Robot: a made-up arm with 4 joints.
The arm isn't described. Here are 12 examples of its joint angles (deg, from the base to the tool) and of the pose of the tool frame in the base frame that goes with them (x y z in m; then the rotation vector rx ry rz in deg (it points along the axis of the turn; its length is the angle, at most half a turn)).
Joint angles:
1: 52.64 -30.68 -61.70 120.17
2: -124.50 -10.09 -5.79 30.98
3: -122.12 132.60 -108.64 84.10
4: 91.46 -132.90 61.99 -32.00
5: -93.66 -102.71 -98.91 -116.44
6: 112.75 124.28 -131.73 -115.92
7: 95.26 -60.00 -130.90 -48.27
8: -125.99 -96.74 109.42 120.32
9: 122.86 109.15 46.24 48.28
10: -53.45 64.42 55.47 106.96
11: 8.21 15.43 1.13 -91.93
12: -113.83 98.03 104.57 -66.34
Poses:
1: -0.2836 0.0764 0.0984 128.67 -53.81 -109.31
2: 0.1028 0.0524 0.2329 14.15 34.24 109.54
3: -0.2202 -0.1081 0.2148 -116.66 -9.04 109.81
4: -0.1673 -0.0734 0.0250 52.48 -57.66 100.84
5: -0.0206 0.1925 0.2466 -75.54 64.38 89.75
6: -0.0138 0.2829 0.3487 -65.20 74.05 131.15
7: -0.1538 -0.2696 0.1581 109.98 48.82 -41.28
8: 0.4912 -0.0336 0.0439 99.53 -45.15 128.37
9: -0.0306 -0.0922 0.0674 39.87 -48.31 7.15
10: 0.1130 0.2389 -0.0904 -105.53 -81.45 -112.50
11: -0.0483 0.2526 -0.0709 -91.72 -6.67 4.69
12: -0.0061 -0.3748 -0.0154 112.18 -21.57 94.10
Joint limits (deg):
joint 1: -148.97..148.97
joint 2: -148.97..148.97
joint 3: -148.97..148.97
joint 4: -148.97..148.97
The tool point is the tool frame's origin. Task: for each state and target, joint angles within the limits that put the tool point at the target. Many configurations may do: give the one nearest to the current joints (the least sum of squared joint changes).
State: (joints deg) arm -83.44 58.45 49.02 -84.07
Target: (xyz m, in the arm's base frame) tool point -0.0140 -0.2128 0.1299
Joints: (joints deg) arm -98.78 67.57 22.67 -29.71
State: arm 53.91 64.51 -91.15 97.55
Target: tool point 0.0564 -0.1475 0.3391
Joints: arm 49.05 77.54 -126.69 134.68
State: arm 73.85 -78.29 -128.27 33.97
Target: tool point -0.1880 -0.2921 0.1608
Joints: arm 35.47 -71.79 -106.86 21.58
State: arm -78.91 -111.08 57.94 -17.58
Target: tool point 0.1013 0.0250 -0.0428
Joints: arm -78.25 -111.35 95.77 -12.31
